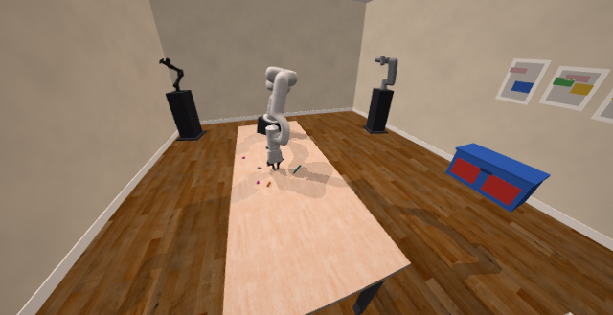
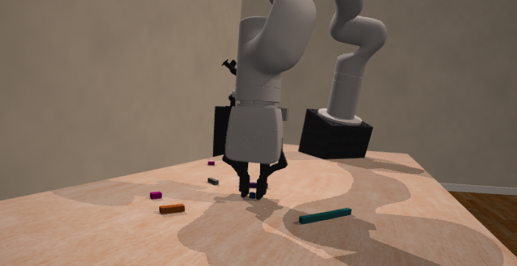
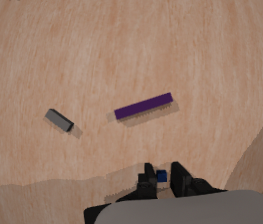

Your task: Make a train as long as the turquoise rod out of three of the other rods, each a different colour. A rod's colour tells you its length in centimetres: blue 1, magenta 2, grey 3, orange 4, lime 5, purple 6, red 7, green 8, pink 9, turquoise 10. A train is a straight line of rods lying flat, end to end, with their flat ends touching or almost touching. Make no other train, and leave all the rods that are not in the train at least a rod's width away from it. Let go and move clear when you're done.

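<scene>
My hand is 2 cm above the blue rod. From my hand the other things lie so: turquoise rod: 16 cm to the left, 2 cm below, 1 cm ahead; then grey rod: 12 cm to the right, 2 cm below, 2 cm behind; then purple rod: 6 cm behind, 4 cm to the right, 2 cm below.
</scene>
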